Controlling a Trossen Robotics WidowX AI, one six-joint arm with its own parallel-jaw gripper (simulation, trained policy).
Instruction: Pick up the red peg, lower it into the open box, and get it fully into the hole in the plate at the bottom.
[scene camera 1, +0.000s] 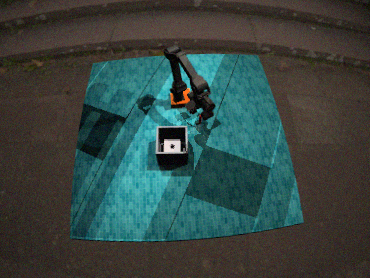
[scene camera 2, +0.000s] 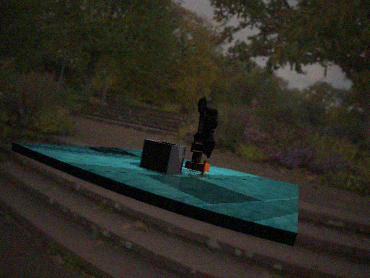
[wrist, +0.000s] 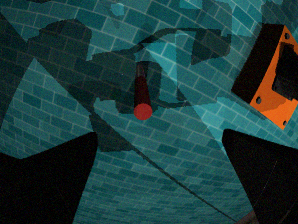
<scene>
dark box: scene camera 1; scene camera 2; not seen in the wrist view (out of frame)
same spot on dark box: (scene camera 2: 164, 157) = (scene camera 1: 182, 159)
</scene>
